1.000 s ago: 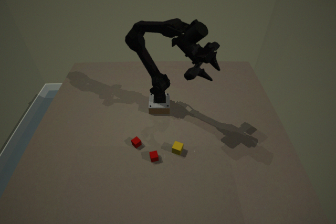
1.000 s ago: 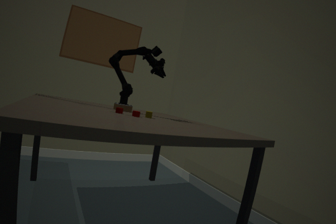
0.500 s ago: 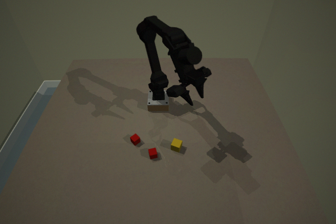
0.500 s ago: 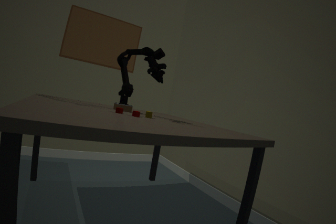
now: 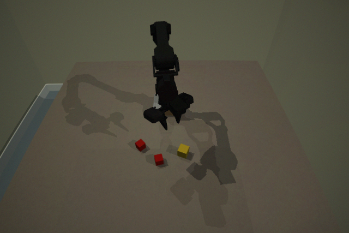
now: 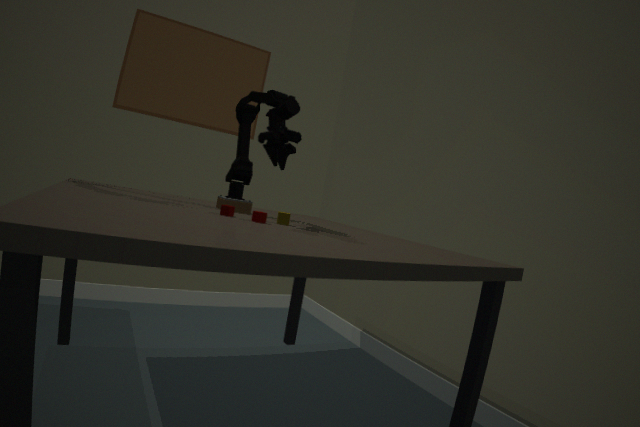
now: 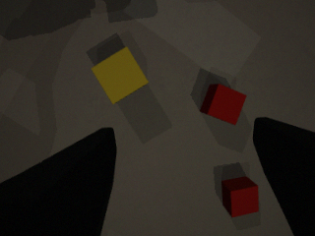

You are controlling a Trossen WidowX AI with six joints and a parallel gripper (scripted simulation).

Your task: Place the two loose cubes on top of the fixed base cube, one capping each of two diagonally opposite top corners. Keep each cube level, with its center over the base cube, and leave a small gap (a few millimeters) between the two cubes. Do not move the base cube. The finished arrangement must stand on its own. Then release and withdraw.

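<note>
My gripper tip is now 16 cm above the yellow base cube, 5 cm to the right of it and 1 cm short of it.
</note>
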